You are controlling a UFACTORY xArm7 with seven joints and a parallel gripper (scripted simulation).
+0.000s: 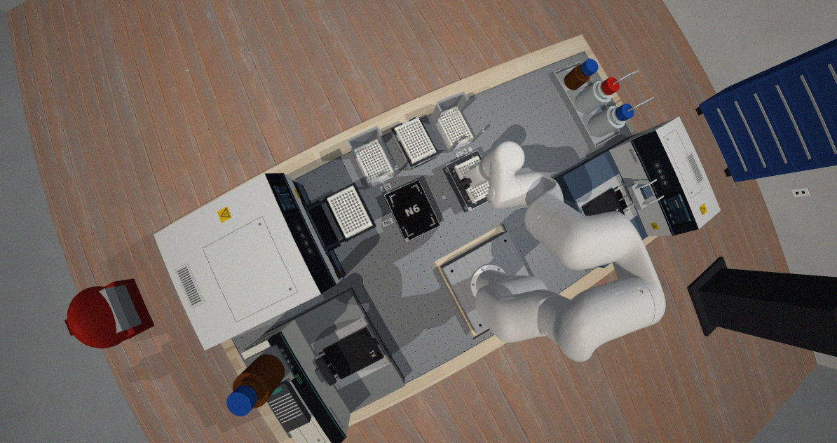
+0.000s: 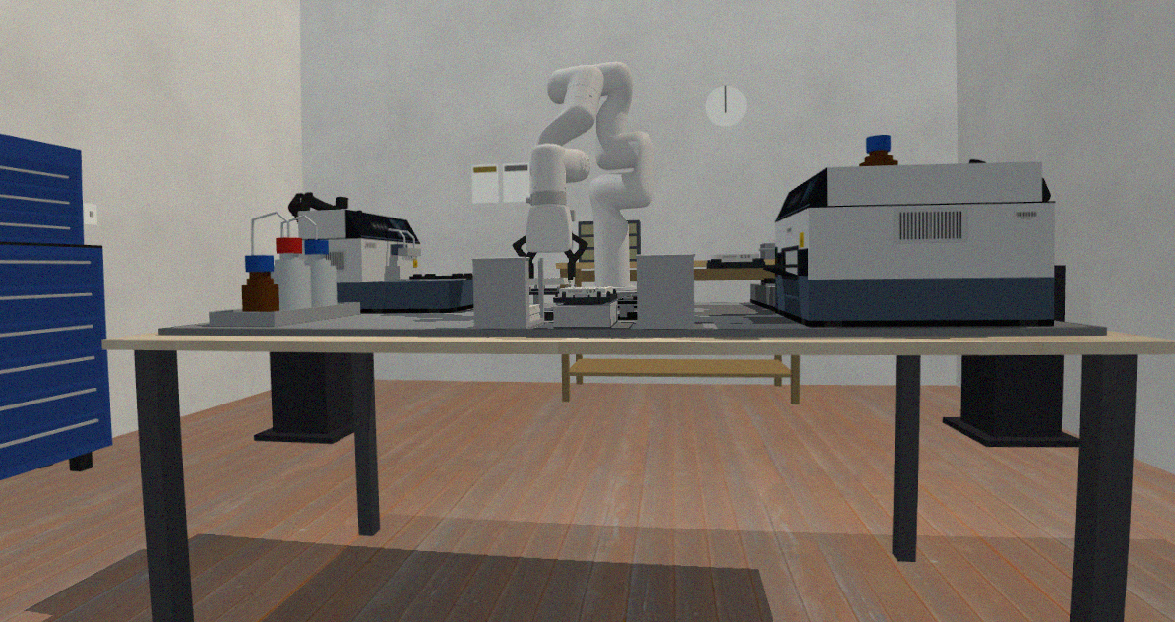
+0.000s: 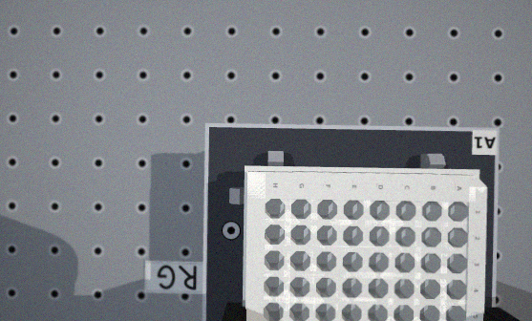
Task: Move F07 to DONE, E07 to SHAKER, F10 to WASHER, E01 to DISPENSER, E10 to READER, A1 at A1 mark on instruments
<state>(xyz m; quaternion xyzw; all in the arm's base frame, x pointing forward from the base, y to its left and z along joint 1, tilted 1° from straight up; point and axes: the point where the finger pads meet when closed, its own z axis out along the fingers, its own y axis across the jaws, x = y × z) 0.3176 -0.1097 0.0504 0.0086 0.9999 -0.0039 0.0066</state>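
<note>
My hand is 40 mm above the regrip nest RG. Round my hand: washer nest: 310 mm behind, 370 mm to the right; black recovery nest N6: 10 mm ahead, 220 mm to the left, 50 mm below; A1 mark: 70 mm behind, 60 mm to the left, 30 mm below.
</note>
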